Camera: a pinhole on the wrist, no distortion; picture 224 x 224 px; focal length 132.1 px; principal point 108.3 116.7 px. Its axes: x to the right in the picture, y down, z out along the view. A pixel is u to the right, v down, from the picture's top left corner.
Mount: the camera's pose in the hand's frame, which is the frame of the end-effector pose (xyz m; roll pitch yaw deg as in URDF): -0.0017 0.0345 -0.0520 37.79 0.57 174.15
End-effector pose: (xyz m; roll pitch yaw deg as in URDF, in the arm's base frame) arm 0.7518 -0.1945 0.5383 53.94 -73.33 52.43
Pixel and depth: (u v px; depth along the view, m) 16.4 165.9 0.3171
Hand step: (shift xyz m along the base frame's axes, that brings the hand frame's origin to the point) 0.0145 -0.2343 0.2877
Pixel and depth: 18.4 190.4 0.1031
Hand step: -0.0109 -0.0573 0.0874
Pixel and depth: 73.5 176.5 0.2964
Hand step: -0.0030 -0.2570 0.1456
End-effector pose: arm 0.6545 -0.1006 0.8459 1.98 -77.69 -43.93
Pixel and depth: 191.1 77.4 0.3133
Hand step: 0.0877 0.3515 -0.1365
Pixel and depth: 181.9 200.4 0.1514
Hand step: -0.0642 0.1393 -0.0565
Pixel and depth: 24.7 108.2 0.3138
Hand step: 0.0463 0.2541 0.2510
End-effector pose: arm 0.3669 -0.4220 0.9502 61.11 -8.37 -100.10
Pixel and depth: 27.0 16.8 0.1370
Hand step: 0.0834 -0.0897 0.1767
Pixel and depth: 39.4 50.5 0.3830
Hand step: 0.0431 -0.1821 0.4440
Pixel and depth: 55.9 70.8 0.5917
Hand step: -0.0314 -0.1878 0.6425
